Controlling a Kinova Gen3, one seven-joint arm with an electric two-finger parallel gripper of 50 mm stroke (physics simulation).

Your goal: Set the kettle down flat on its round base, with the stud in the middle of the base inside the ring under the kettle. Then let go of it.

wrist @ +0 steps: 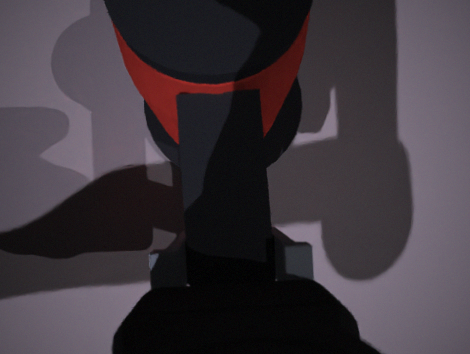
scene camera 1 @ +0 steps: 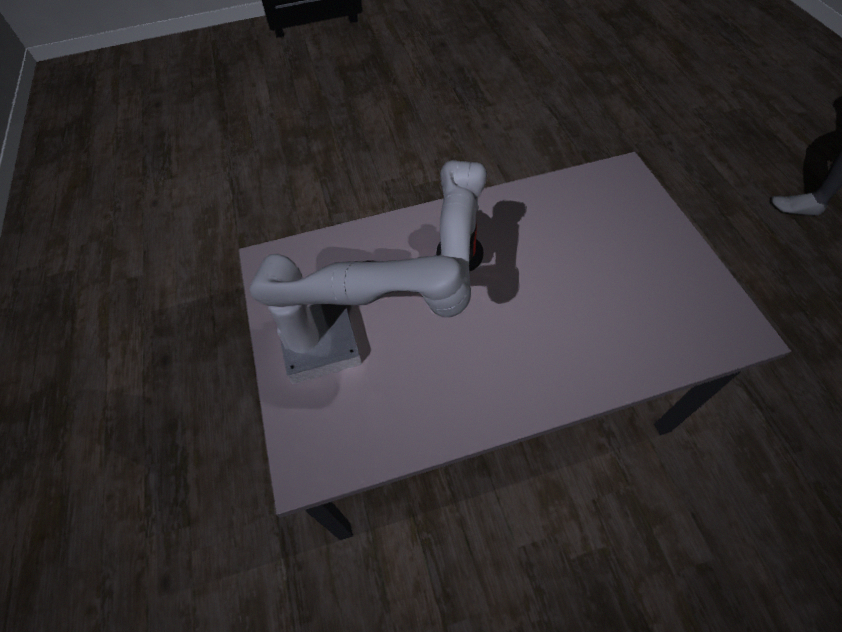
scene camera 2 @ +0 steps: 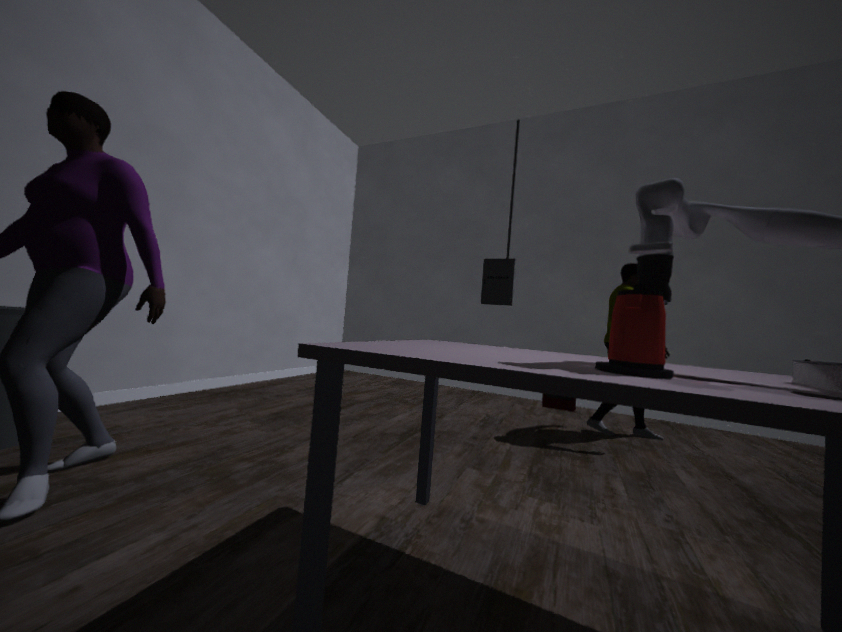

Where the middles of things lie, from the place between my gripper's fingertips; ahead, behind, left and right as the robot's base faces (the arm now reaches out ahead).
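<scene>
There's the black round base [wrist: 281,134], which I can see 12 cm to the left of my hand, 2 cm ahead of it and 11 cm below it.
</scene>
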